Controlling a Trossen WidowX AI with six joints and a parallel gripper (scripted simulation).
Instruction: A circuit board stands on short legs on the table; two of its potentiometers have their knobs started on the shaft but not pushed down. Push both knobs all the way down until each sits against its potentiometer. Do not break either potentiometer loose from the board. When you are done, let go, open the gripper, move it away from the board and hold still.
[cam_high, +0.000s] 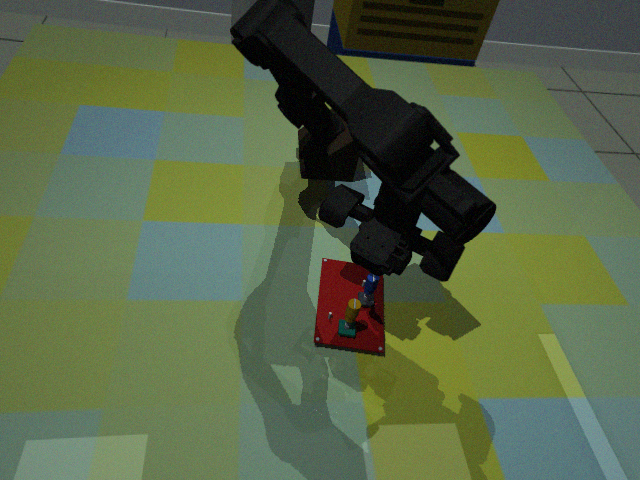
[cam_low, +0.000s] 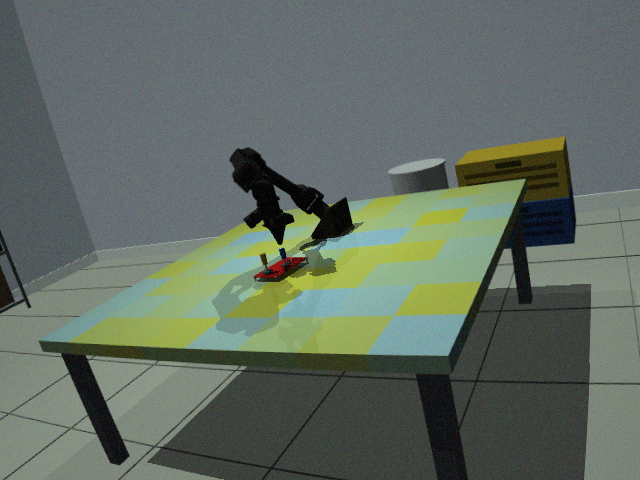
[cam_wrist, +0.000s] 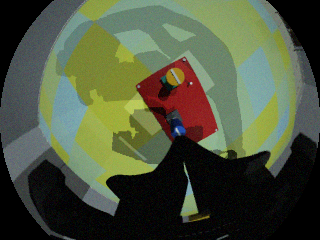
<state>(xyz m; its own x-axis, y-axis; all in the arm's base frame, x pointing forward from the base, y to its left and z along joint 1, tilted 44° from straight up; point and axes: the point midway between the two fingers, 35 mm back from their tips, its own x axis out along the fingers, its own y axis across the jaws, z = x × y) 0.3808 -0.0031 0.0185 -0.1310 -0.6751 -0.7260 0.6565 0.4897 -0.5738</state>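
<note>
Right now the blue knob is 30 mm below my gripper tip. Also, from my gripper tip: yellow knob (50 mm ahead, 40 mm to the right, 20 mm below).
</note>
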